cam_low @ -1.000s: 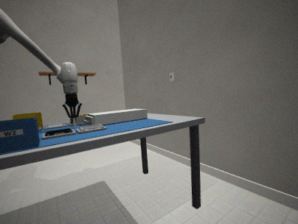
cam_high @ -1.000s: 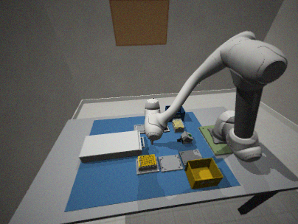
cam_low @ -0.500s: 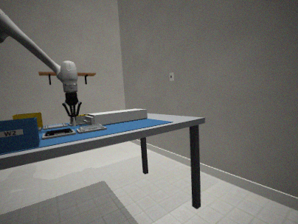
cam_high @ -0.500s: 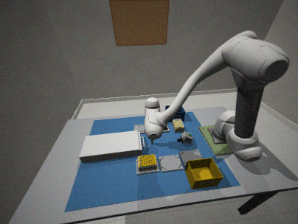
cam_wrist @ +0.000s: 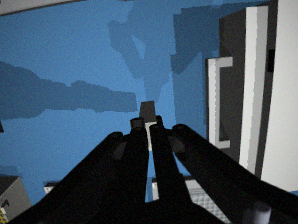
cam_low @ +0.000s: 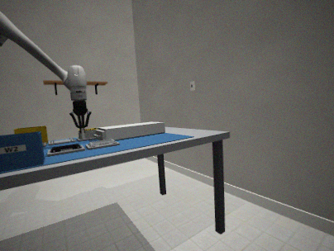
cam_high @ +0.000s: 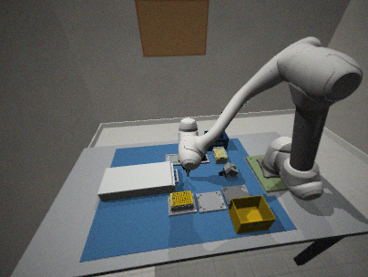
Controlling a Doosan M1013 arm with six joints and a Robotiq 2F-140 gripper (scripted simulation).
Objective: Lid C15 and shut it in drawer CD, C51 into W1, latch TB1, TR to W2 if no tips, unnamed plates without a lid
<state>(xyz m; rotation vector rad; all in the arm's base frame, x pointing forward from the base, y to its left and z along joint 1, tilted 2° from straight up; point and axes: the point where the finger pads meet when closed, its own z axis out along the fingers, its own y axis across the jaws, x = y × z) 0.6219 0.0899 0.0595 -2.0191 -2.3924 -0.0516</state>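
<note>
Now: hand 8 cm past the black plate, 20 cm to the left of it and 5 cm above it. Round my hand: plate lid (18 cm ahead, 3 cm to the left, 4 cm below); then yellow tip rack (3 cm ahead, 19 cm to the left, 1 cm below); then white plate (18 cm ahead, 3 cm to the left, 4 cm below).
</note>
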